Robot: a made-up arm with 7 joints. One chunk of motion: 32 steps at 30 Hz.
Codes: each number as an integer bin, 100 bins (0 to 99) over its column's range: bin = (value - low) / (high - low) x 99, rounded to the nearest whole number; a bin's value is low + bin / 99 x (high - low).
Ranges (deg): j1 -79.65..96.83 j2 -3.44..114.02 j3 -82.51..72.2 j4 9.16..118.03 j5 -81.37..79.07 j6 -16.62..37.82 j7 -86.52..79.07
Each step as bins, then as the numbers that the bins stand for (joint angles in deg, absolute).
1 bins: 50 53 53 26 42 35 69
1 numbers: 9.48 59.44 0.31 37.75 -13.30 2.63 28.89
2 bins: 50 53 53 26 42 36 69
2 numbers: 9.48 59.44 0.31 37.75 -13.30 3.18 28.89
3 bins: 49 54 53 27 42 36 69
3 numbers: 7.70 60.63 0.31 38.85 -13.30 3.18 28.89
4 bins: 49 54 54 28 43 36 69
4 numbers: 7.70 60.63 1.88 39.95 -11.68 3.18 28.89
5 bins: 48 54 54 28 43 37 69
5 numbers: 5.92 60.63 1.88 39.95 -11.68 3.73 28.89
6 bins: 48 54 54 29 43 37 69
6 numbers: 5.92 60.63 1.88 41.05 -11.68 3.73 28.89
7 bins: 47 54 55 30 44 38 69
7 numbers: 4.13 60.63 3.44 42.15 -10.06 4.28 28.89
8 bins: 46 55 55 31 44 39 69
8 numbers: 2.35 61.82 3.44 43.25 -10.06 4.83 28.89
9 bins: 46 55 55 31 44 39 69
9 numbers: 2.35 61.82 3.44 43.25 -10.06 4.83 28.89
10 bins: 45 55 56 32 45 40 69
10 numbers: 0.57 61.82 5.00 44.35 -8.44 5.38 28.89
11 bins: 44 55 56 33 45 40 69
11 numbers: -1.21 61.82 5.00 45.45 -8.44 5.38 28.89
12 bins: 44 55 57 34 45 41 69
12 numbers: -1.21 61.82 6.57 46.55 -8.44 5.93 28.89
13 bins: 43 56 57 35 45 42 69
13 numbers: -3.00 63.00 6.57 47.65 -8.44 6.48 28.89
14 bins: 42 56 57 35 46 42 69
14 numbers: -4.78 63.00 6.57 47.65 -6.82 6.48 28.89
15 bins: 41 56 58 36 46 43 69
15 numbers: -6.56 63.00 8.13 48.75 -6.82 7.03 28.89
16 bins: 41 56 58 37 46 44 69
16 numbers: -6.56 63.00 8.13 49.85 -6.82 7.58 28.89
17 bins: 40 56 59 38 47 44 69
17 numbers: -8.34 63.00 9.69 50.95 -5.20 7.58 28.89
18 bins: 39 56 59 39 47 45 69
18 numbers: -10.13 63.00 9.69 52.05 -5.20 8.13 28.89
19 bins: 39 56 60 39 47 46 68
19 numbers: -10.13 63.00 11.25 52.05 -5.20 8.68 27.22
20 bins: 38 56 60 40 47 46 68
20 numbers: -11.91 63.00 11.25 53.15 -5.20 8.68 27.22
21 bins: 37 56 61 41 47 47 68
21 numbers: -13.69 63.00 12.82 54.25 -5.20 9.23 27.22
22 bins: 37 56 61 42 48 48 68
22 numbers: -13.69 63.00 12.82 55.35 -3.58 9.78 27.22
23 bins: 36 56 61 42 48 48 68
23 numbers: -15.48 63.00 12.82 55.35 -3.58 9.78 27.22
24 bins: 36 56 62 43 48 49 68
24 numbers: -15.48 63.00 14.38 56.45 -3.58 10.33 27.22
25 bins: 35 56 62 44 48 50 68
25 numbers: -17.26 63.00 14.38 57.55 -3.58 10.87 27.22
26 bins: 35 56 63 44 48 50 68
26 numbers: -17.26 63.00 15.94 57.55 -3.58 10.87 27.22
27 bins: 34 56 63 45 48 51 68
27 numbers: -19.04 63.00 15.94 58.65 -3.58 11.42 27.22
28 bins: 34 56 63 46 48 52 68
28 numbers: -19.04 63.00 15.94 59.75 -3.58 11.97 27.22
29 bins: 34 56 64 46 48 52 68
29 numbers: -19.04 63.00 17.50 59.75 -3.58 11.97 27.22
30 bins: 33 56 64 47 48 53 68
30 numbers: -20.82 63.00 17.50 60.85 -3.58 12.52 27.22
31 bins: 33 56 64 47 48 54 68
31 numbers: -20.82 63.00 17.50 60.85 -3.58 13.07 27.22
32 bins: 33 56 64 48 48 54 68
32 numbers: -20.82 63.00 17.50 61.95 -3.58 13.07 27.22
